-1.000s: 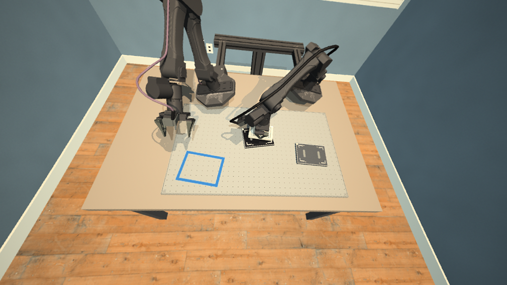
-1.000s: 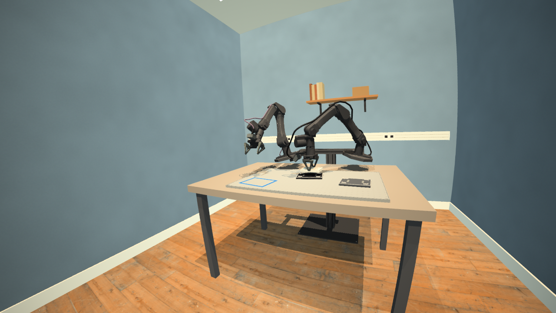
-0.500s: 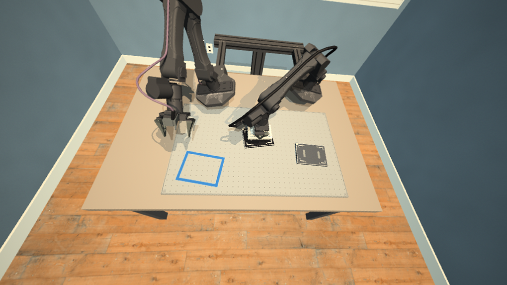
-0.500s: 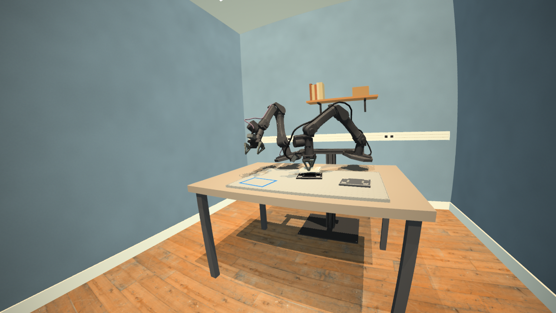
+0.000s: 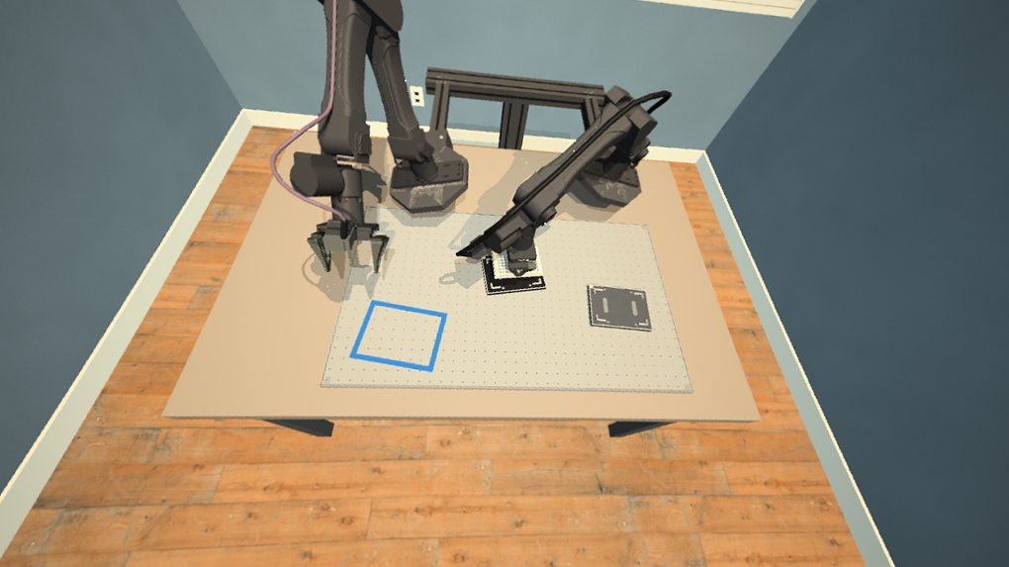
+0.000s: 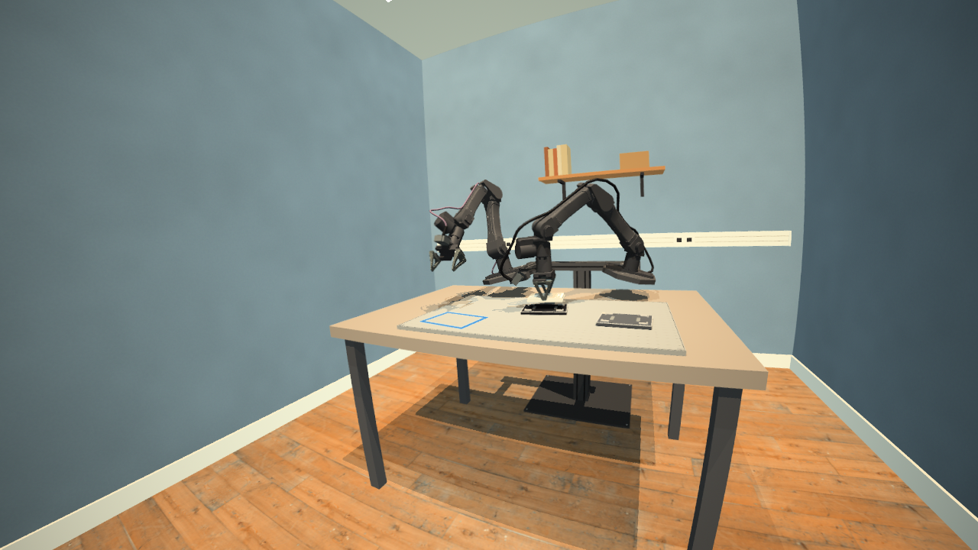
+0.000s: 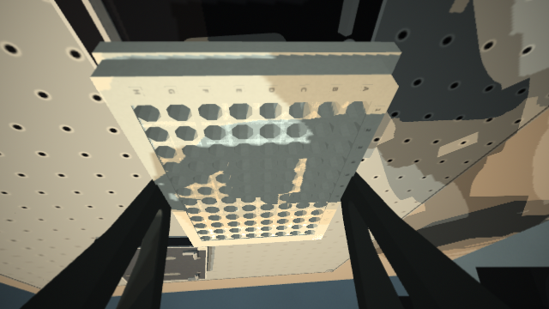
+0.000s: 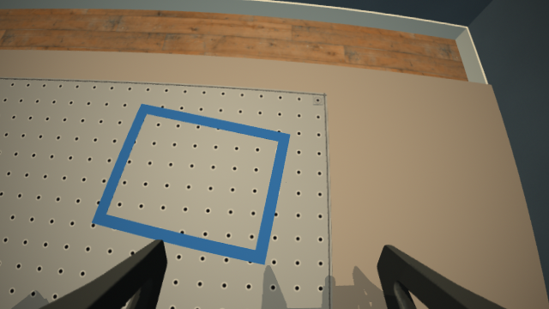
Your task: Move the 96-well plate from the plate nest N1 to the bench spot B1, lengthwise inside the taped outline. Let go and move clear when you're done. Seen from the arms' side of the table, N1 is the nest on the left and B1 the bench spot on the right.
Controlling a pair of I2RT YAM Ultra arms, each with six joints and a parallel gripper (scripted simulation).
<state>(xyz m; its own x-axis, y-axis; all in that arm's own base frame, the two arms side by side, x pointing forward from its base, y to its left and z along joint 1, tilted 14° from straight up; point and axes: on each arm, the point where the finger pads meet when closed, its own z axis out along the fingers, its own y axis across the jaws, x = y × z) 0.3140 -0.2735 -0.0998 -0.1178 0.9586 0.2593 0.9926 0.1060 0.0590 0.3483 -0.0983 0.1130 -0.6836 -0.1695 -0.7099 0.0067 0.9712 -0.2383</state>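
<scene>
Right now my left hand is 50 mm above the black plate nest. The rest, counted from my left hand: 96-well plate: 10 mm below.
The 96-well plate lies 38 cm to the left of my right hand, 12 cm below it and 7 cm behind it. Also, from my right hand: black plate nest (37 cm to the left, 17 cm below, 6 cm behind).
</scene>
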